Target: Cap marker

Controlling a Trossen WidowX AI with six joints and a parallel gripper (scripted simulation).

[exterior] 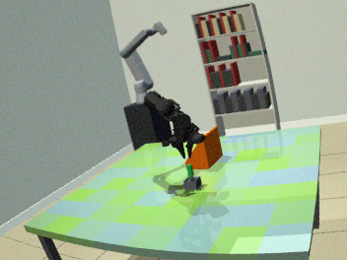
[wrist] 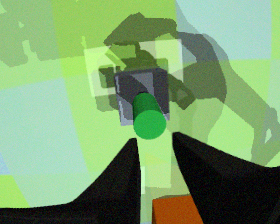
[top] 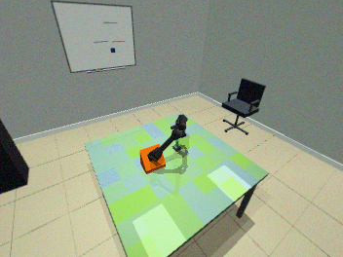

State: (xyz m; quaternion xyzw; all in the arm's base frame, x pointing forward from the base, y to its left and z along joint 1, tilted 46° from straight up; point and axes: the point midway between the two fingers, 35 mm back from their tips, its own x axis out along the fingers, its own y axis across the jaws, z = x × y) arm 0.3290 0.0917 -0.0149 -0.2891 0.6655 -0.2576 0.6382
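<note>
Right now my gripper tip is 60 mm above the green marker cap. From my gripper tip the other things lie so: holder block (120 mm below).
</note>
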